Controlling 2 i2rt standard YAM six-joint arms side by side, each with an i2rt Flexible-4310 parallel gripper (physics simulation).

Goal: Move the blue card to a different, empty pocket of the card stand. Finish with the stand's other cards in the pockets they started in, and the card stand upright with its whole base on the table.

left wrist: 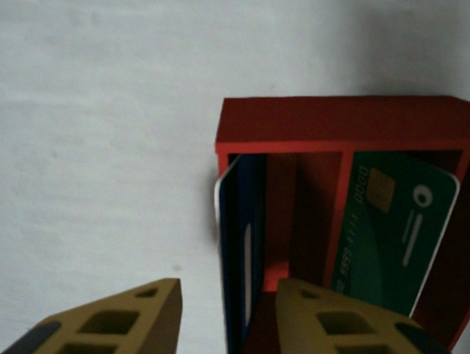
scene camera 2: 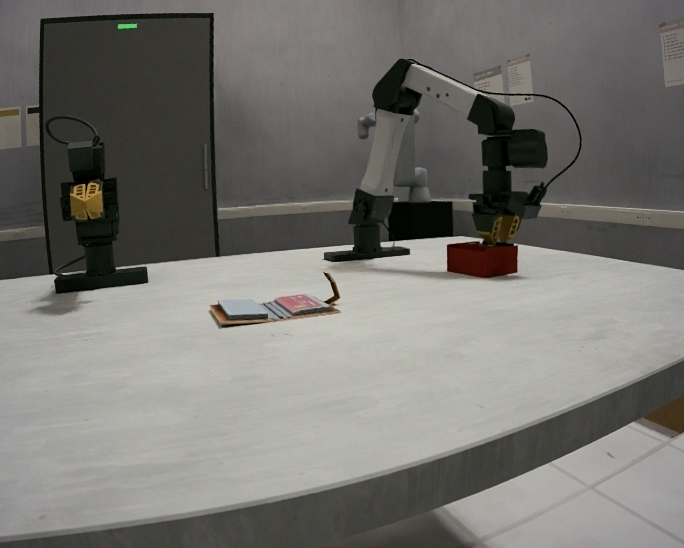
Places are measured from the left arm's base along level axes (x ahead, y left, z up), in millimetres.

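Where they show: left gripper, fingertip midpoint: (left wrist: 229,291) (scene camera 2: 498,244); right gripper, fingertip midpoint: (scene camera 2: 85,204); left arm's base at its link origin: (scene camera 2: 367,254); right arm's base at its link origin: (scene camera 2: 101,277).
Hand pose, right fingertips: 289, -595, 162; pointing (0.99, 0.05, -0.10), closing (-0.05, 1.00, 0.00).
Each offset is from my right fingertips to the top centre of the thing, as dx, dy, dz. "spot": to the spot under its first point.
The red card stand (scene camera 2: 479,263) (left wrist: 300,125) is upright on the table at the right of scene camera 2. In the left wrist view the blue card @[+29, +725, -113] (left wrist: 254,210) stands on edge in the stand's leftmost visible pocket, tilted against its left wall. The green card @[+35, +683, -113] (left wrist: 387,220) leans in the pocket to its right; the view cuts off the stand's right part. My left gripper (scene camera 2: 497,242) (left wrist: 229,291) is open just above the stand, its fingers on either side of the blue card with gaps. My right gripper (scene camera 2: 86,200) is shut, far from the stand at the left.
An open orange-brown folder @[spot: +186, +212, -163] (scene camera 2: 244,323) with a pale blue pad @[spot: +148, +217, -153] (scene camera 2: 242,308) and a pink pad @[spot: +142, +299, -157] (scene camera 2: 300,303) lies mid-table. A bent brown strip @[spot: +124, +352, -144] (scene camera 2: 332,287) rises at its right end. The table's curved front edge (scene camera 2: 365,495) crosses the foreground.
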